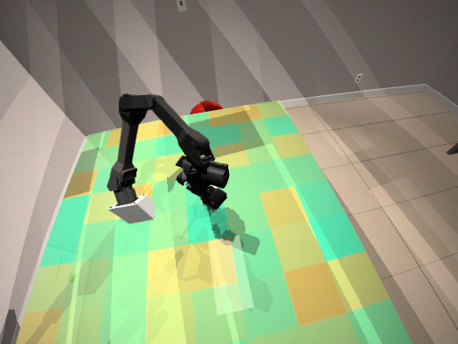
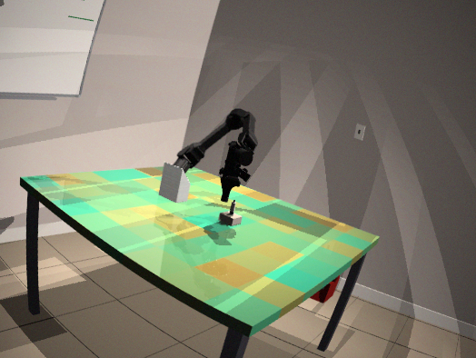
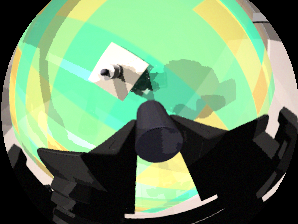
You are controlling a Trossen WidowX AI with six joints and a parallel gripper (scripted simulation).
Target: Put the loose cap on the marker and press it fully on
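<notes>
My gripper tip is 90 mm above the pale holder block, 60 mm to the right of it and 10 mm short of it. From my gripper tip the other things lie so: dark cap 10 mm above.
</notes>
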